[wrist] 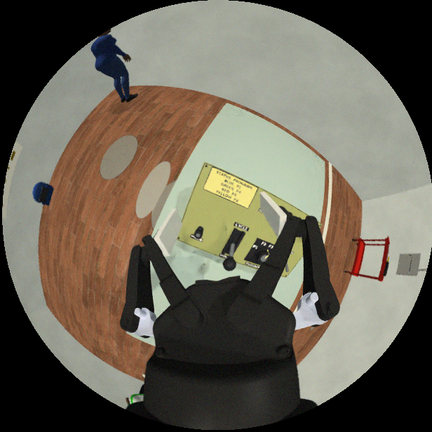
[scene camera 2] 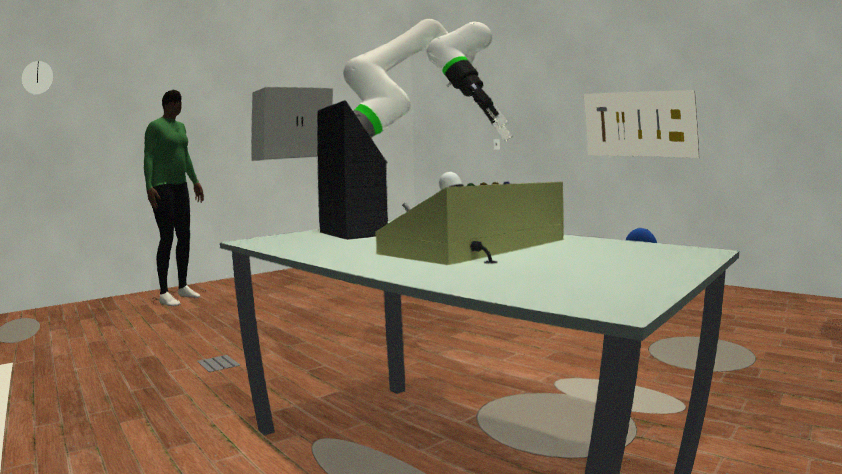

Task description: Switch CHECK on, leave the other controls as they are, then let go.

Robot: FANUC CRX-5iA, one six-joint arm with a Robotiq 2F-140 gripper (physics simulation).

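Frame: origin at the arm's base, x ahead, y left, z up, level; metres.
Seen in the pictures: gripper, between the fingertips: (scene camera 2: pixel 506 132); arm's base, origin of its link: (scene camera 2: pixel 350 133).
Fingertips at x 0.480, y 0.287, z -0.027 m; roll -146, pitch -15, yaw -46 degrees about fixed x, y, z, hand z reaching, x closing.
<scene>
Pixels of each thing's middle, then the offset from my fingertips to it. "spot": a spot on its surface instead. Level surfaces: height alone.
- olive control box, middle of its body: (scene camera 2: pixel 478 215) dx +0.053, dy -0.161, dz -0.238 m
- pale green table, height of its surface: dz -0.322 m
- white dome, a spot on its surface: (scene camera 2: pixel 450 179) spot: dx +0.189, dy -0.344, dz -0.133 m
- black cable, a spot on its surface: (scene camera 2: pixel 486 253) spot: dx +0.253, dy -0.293, dz -0.302 m
The olive control box (scene camera 2: pixel 505 220) (wrist: pixel 194 210) stands on the table. In the wrist view its face has a black toggle (wrist: pixel 199 231) with an unreadable label, a lever (wrist: pixel 231 252) in a slot labelled CYCLE, and a rotary knob (wrist: pixel 263 256) among P markings. A grey lever (wrist: pixel 287 267) shows partly, near the right finger. I cannot read the word CHECK on any label; the right finger hides part of the panel. My gripper (scene camera 2: pixel 507 136) (wrist: pixel 218 208) is open and empty, above the box and apart from it.
The pale green table (scene camera 2: pixel 612 282) (wrist: pixel 260 137) carries the box and the arm's black pedestal (scene camera 2: pixel 347 176). A white dome (scene camera 2: pixel 450 179) rises from the box. A black cable (scene camera 2: pixel 486 253) leaves its side. A person in green (scene camera 2: pixel 167 150) and one in blue (wrist: pixel 111 60) stand beyond the table.
</scene>
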